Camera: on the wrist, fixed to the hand. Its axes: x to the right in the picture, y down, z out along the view.
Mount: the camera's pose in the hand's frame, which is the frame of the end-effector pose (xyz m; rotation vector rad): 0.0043 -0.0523 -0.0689 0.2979 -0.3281 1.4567
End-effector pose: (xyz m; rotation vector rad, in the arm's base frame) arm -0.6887 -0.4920 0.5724 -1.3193 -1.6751 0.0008
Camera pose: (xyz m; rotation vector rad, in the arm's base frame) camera -0.6816 -0.5465 0.6394 -2.0511 -0.5575 1.2945
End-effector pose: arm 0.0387 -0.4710 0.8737 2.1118 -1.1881 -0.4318
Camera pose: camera 0.1131 -0.4288 0.8875 0.8666 -2.6515 0.1181
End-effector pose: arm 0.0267 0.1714 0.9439 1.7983 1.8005 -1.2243
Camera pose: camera 0.0009 0.2333 0.9987 2.0901 -0.1023 -0.9687
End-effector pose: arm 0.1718 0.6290 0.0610 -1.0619 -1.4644 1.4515
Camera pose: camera 0.2340 0.6563 0.1147 1.5985 0.3626 -2.3968
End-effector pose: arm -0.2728 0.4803 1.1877 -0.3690 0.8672 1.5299
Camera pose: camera -0.2415 0.4317 1.1232 0.9401 1.1207 2.5770
